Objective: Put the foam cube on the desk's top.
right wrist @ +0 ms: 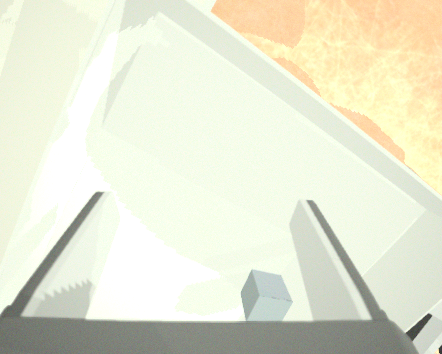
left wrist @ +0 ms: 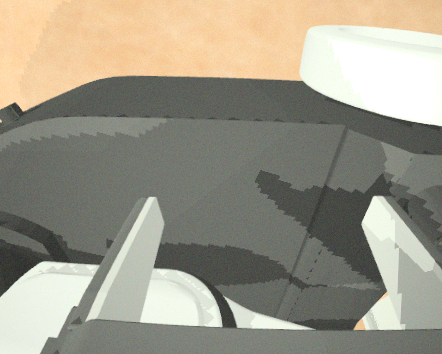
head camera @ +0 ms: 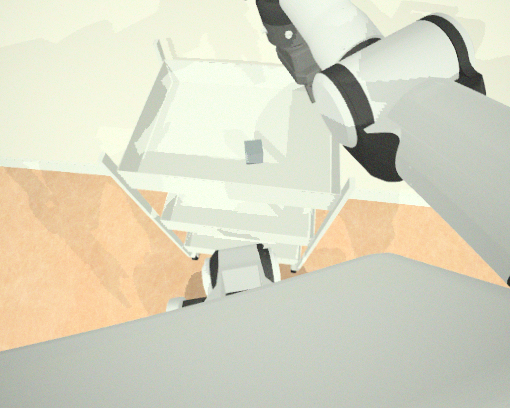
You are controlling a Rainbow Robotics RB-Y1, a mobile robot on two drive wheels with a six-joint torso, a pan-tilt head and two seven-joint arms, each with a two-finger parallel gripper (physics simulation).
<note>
I see my right gripper, a foam cube and a white shelf cart.
My right gripper also shows in the right wrist view.
</note>
